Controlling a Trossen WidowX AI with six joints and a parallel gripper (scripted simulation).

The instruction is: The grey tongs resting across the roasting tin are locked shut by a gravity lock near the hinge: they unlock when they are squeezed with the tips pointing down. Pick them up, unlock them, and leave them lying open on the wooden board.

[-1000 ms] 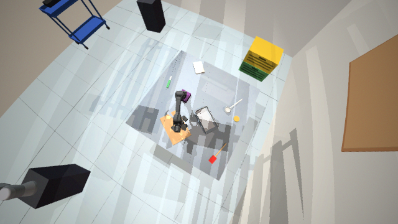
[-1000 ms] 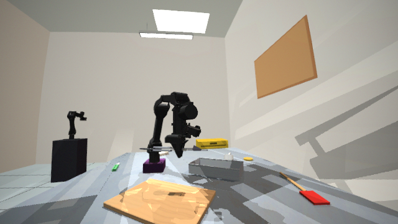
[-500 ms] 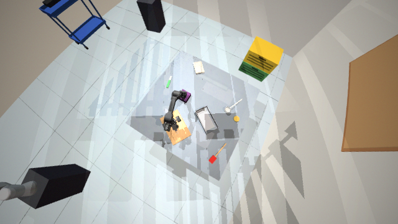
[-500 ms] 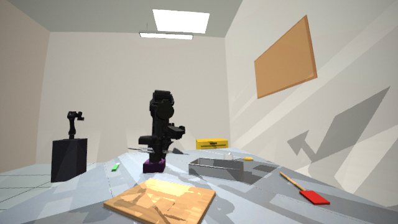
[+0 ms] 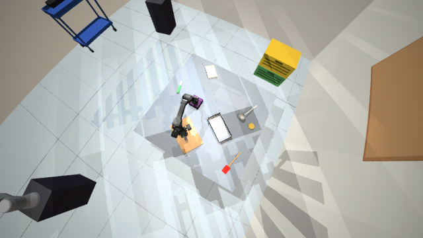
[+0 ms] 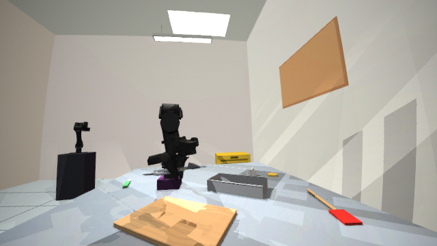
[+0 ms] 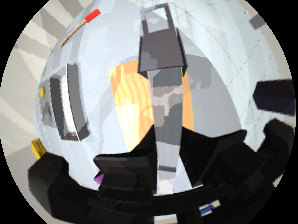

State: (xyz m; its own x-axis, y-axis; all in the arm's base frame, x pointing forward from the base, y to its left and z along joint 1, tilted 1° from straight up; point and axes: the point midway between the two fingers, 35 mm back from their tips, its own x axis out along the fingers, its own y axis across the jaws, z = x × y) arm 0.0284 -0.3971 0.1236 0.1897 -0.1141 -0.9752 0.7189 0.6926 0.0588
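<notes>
Right now my gripper tip is 10 mm to the right of the wooden board and 140 mm above it. From my gripper tip the other things lie so: roasting tin (330 mm ahead, 210 mm to the left, 120 mm below); then yellow disc (680 mm ahead, 340 mm to the left, 140 mm below); then red spatula (560 mm ahead, 150 mm to the right, 140 mm below).
</notes>
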